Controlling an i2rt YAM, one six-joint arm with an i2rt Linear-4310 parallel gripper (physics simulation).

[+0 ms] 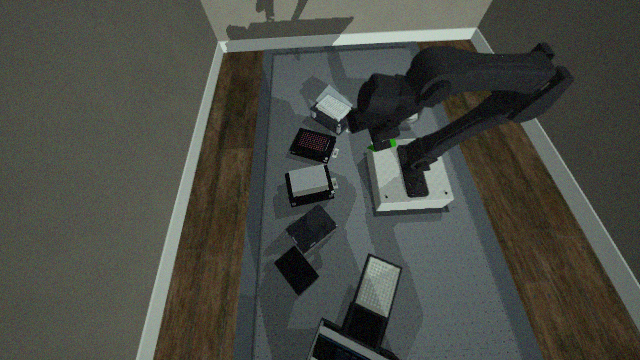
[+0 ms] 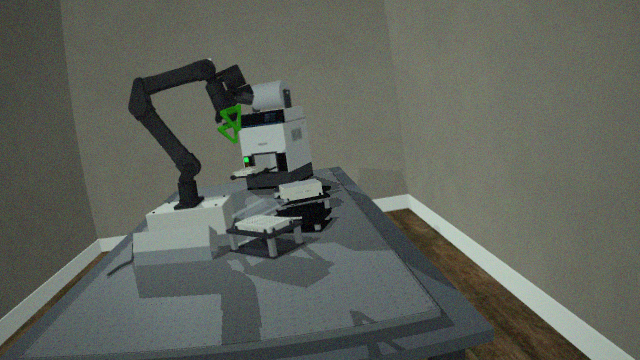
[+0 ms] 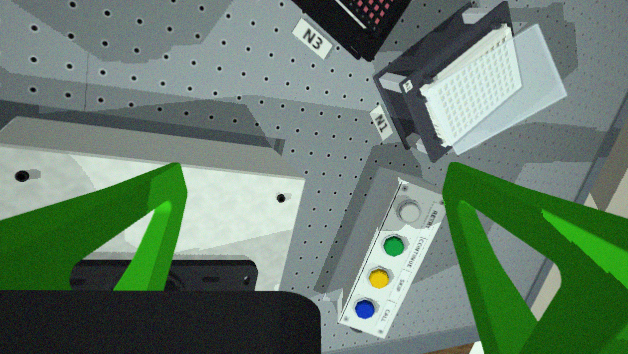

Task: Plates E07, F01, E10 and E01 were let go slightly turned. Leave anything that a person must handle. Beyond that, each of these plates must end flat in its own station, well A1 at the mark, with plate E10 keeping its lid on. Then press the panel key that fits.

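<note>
My gripper (image 1: 383, 145) (image 2: 230, 124) (image 3: 314, 177) is open and empty, high above the arm base and the key panel (image 3: 370, 295). The panel has a white RETRY key (image 3: 409, 212), a green CONTINUE key (image 3: 394, 246), a yellow SKIP key (image 3: 379, 278) and a blue CALL key (image 3: 364, 309). At N1 a white plate (image 1: 334, 107) (image 2: 265, 223) (image 3: 477, 90) sits on a raised station, with a clear sheet (image 3: 542, 75) sticking out past it. At N3 is a red-welled plate (image 1: 314, 141) (image 3: 376, 10); at N2 a pale covered plate (image 1: 309, 181) (image 2: 300, 190). Plate names are unreadable.
The white arm base (image 1: 390, 182) (image 2: 190, 217) (image 3: 220, 200) stands beside the panel. A dark station (image 1: 312, 226) and a black flat piece (image 1: 296, 271) lie beyond N2. A white machine (image 2: 262, 137) holds a white plate (image 1: 380, 285) on its front tray.
</note>
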